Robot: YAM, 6 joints.
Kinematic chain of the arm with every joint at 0, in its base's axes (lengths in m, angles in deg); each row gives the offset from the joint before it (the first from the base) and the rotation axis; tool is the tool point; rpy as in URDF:
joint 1: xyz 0 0 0.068 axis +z
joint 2: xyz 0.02 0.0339 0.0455 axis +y
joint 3: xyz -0.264 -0.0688 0 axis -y
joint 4: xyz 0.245 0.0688 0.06 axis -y
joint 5: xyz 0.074 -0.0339 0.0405 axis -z
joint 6: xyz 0.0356 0 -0.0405 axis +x
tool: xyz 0 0 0 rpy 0 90 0
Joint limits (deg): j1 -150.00..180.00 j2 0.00..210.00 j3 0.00..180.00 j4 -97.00..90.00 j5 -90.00..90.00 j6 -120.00..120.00
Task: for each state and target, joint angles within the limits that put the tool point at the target. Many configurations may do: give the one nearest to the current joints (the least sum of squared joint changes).
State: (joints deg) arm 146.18 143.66 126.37 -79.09 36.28 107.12
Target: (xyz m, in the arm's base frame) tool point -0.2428 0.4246 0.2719
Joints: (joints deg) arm 122.33 136.05 138.53 -71.59 38.01 107.12
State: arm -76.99 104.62 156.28 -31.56 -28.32 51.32
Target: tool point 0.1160 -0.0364 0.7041
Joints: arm -27.88 93.07 165.52 -24.83 -38.30 51.32
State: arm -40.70 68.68 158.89 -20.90 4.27 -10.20
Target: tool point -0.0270 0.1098 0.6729
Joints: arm -74.07 58.73 148.71 -35.75 -6.72 -10.20
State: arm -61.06 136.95 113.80 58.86 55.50 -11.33
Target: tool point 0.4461 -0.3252 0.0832
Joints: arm -33.07 153.98 102.63 56.02 54.91 -11.33
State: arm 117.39 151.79 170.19 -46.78 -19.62 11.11
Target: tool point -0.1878 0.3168 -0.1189
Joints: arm 118.93 173.39 110.68 -75.00 -18.18 11.11
